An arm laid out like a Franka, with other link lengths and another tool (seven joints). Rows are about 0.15 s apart.
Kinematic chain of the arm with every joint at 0, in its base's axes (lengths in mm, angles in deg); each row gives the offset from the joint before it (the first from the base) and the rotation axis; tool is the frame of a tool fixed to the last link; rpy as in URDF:
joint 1: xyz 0 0 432.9 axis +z
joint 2: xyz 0 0 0 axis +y
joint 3: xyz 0 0 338.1 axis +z
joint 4: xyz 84.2 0 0 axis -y
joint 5: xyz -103.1 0 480 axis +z
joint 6: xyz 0 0 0 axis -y
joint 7: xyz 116.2 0 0 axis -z
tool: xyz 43 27 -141.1 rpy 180 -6.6 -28.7
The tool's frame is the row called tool.
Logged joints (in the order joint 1, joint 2, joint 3, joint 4, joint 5, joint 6, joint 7), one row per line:
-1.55, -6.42, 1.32, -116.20, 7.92, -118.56, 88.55
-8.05, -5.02, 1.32, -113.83, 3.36, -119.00, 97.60
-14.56, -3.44, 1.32, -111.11, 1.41, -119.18, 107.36
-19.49, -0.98, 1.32, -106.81, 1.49, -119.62, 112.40
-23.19, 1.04, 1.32, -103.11, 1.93, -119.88, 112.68
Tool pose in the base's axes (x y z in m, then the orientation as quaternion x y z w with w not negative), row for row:
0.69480, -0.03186, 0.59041, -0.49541, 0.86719, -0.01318, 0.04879
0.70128, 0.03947, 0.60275, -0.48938, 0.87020, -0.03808, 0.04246
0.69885, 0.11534, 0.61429, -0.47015, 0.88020, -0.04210, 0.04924
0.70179, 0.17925, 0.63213, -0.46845, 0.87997, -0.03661, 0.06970
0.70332, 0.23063, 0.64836, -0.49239, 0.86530, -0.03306, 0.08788
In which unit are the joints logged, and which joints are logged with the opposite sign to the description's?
The joints are logged in degrees. Opposite sign: joint 1, joint 3, joint 6.
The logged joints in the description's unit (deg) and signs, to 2 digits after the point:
1.55, -6.42, -1.32, -116.20, 7.92, 118.56, 88.55
8.05, -5.02, -1.32, -113.83, 3.36, 119.00, 97.60
14.56, -3.44, -1.32, -111.11, 1.41, 119.18, 107.36
19.49, -0.98, -1.32, -106.81, 1.49, 119.62, 112.40
23.19, 1.04, -1.32, -103.11, 1.93, 119.88, 112.68

